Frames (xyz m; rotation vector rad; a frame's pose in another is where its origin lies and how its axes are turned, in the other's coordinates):
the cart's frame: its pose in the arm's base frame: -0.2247 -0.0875 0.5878 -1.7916 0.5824 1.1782
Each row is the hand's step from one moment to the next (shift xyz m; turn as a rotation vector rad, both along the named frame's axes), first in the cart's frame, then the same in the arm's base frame.
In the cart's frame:
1: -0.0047 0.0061 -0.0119 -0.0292 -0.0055 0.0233
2: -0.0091 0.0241 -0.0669 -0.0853 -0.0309 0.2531
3: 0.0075 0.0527 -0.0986 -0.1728 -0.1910 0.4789
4: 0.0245 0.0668 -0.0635 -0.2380 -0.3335 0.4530
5: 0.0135 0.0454 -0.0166 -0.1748 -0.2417 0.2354
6: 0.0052 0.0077 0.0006 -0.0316 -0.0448 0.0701
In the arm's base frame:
1: -0.0010 -0.0137 0.0035 -0.0197 0.0205 0.0248
2: 0.0097 -0.0705 0.0084 -0.1349 0.2271 0.0502
3: 0.0103 -0.1108 -0.0135 -0.1593 0.4945 0.1605
4: -0.0097 -0.0860 -0.0400 -0.0670 0.5374 0.2825
5: -0.0207 -0.0357 -0.0285 -0.0052 0.3090 0.2211
6: -0.0039 -0.0029 -0.0080 -0.0133 0.0802 0.0362

